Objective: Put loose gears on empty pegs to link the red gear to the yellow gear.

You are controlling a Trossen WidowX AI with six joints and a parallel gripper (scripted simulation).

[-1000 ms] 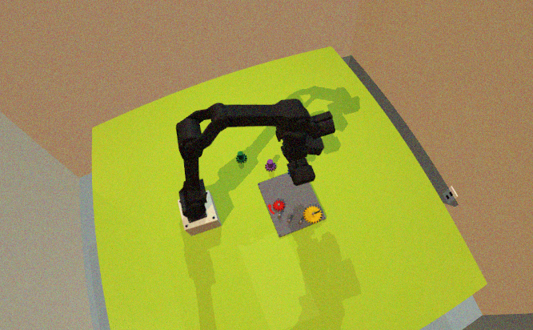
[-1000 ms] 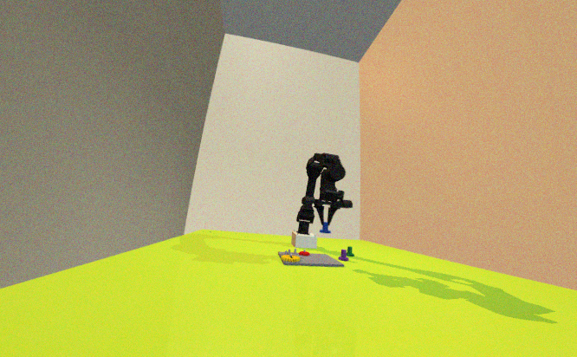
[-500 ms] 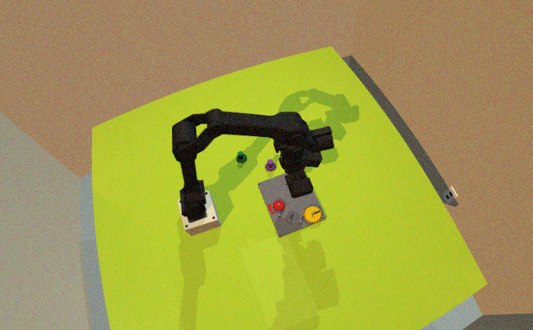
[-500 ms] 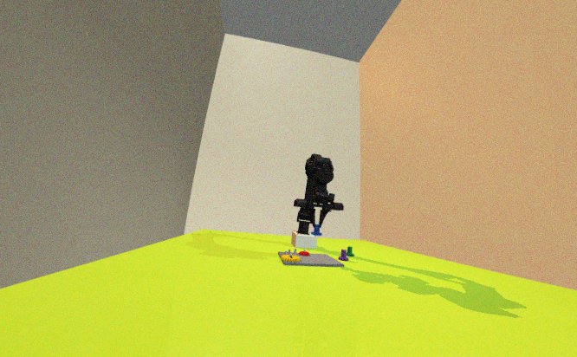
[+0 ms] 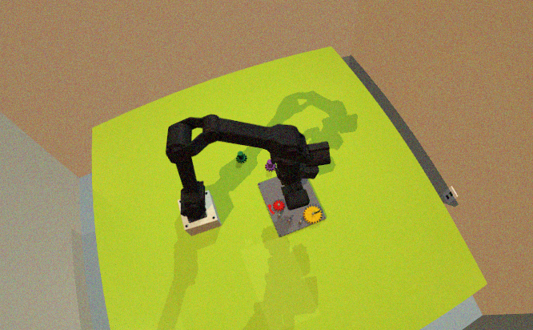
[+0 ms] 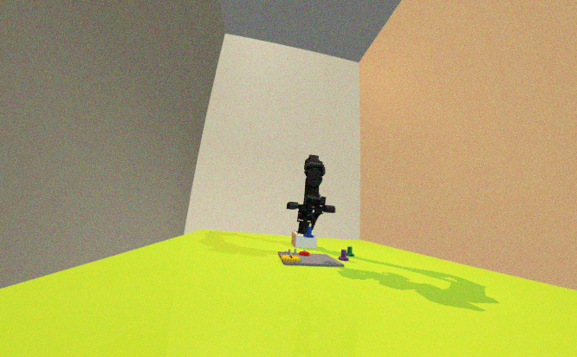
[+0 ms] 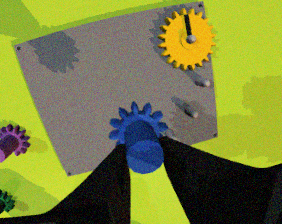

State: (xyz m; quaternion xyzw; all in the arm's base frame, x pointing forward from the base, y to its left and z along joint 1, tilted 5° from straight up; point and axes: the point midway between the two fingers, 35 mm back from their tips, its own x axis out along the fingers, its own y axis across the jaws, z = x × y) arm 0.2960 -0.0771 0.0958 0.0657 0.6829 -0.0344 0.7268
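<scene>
The red gear is 40 mm behind my gripper tip and 90 mm below it. Round my gripper tip: blue gear 10 mm below; purple gear 150 mm to the left, 90 mm below; green gear 80 mm behind, 230 mm to the left, 90 mm below.
</scene>
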